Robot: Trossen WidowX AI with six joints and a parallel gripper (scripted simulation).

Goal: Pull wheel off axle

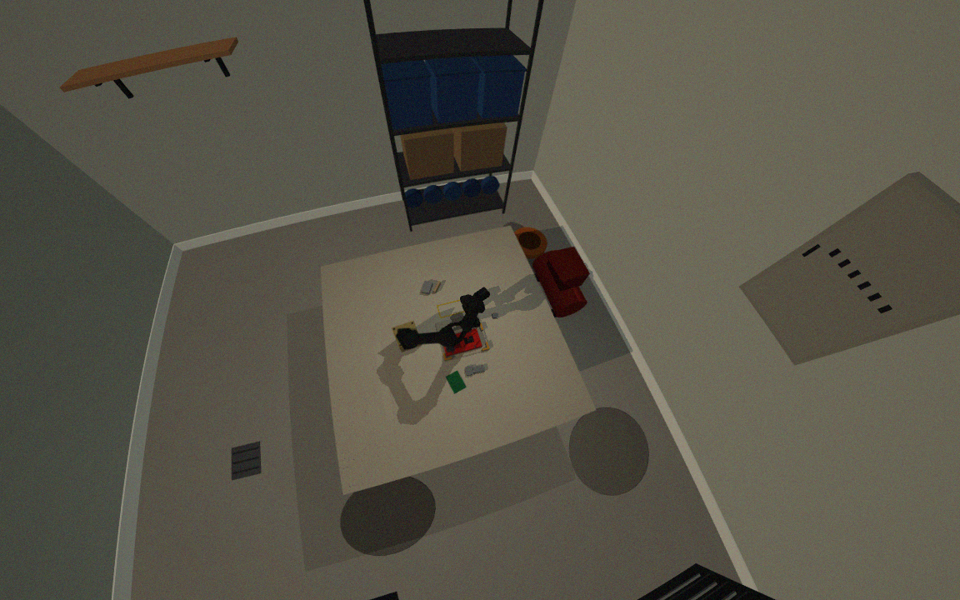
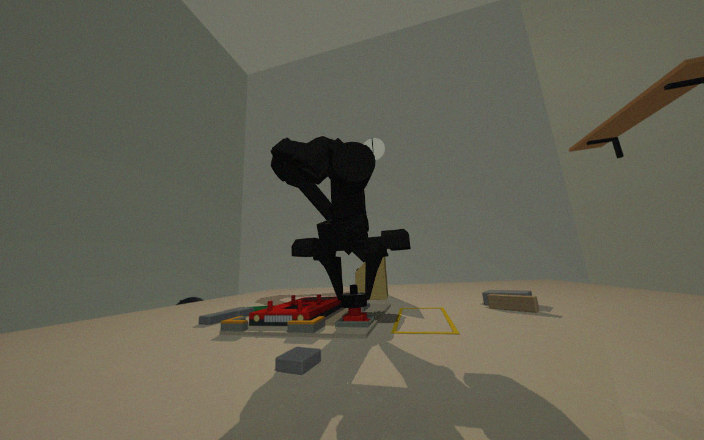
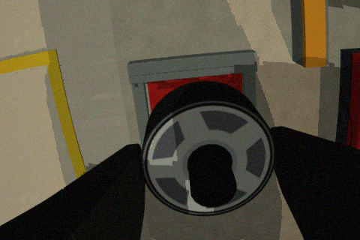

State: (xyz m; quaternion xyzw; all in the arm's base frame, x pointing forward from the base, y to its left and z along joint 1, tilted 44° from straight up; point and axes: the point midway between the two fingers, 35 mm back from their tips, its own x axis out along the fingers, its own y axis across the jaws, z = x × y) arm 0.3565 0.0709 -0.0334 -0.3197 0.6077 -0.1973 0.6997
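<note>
The black wheel is right at my gripper tip. The rest, counted from my gripper tip: grey base plate 100 mm to the right, 50 mm behind, 30 mm below; then green card 330 mm to the right, 130 mm behind, 40 mm below.
</note>
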